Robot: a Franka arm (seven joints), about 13 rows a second.
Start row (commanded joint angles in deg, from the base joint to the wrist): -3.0 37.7 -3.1 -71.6 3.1 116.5 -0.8
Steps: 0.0 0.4 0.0 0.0 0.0 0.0 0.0; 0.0 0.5 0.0 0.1 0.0 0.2 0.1; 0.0 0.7 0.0 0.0 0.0 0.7 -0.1; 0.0 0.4 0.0 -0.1 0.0 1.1 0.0; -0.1 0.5 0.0 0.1 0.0 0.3 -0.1; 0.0 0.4 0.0 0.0 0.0 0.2 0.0; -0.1 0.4 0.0 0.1 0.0 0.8 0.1; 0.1 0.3 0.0 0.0 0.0 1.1 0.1; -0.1 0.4 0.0 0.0 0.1 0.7 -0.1; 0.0 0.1 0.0 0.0 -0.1 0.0 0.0; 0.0 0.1 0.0 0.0 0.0 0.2 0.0; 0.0 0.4 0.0 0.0 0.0 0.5 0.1; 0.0 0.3 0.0 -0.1 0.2 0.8 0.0; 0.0 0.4 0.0 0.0 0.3 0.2 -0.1; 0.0 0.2 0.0 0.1 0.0 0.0 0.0
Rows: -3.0 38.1 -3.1 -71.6 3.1 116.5 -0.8; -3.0 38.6 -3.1 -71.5 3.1 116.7 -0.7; -3.0 39.3 -3.1 -71.5 3.1 117.4 -0.8; -3.0 39.7 -3.1 -71.6 3.1 118.5 -0.8; -3.1 40.2 -3.1 -71.5 3.1 118.8 -0.9; -3.1 40.6 -3.1 -71.5 3.1 119.0 -0.9; -3.2 41.0 -3.1 -71.4 3.1 119.8 -0.8; -3.1 41.3 -3.1 -71.4 3.1 120.9 -0.7; -3.2 41.7 -3.1 -71.4 3.2 121.6 -0.8; -3.2 41.8 -3.1 -71.4 3.1 121.6 -0.8; -3.2 41.9 -3.1 -71.4 3.1 121.8 -0.8; -3.2 42.3 -3.1 -71.4 3.1 122.3 -0.7; -3.2 42.6 -3.1 -71.5 3.3 123.1 -0.7; -3.2 43.0 -3.1 -71.5 3.6 123.3 -0.8; -3.2 43.2 -3.1 -71.4 3.6 123.3 -0.8
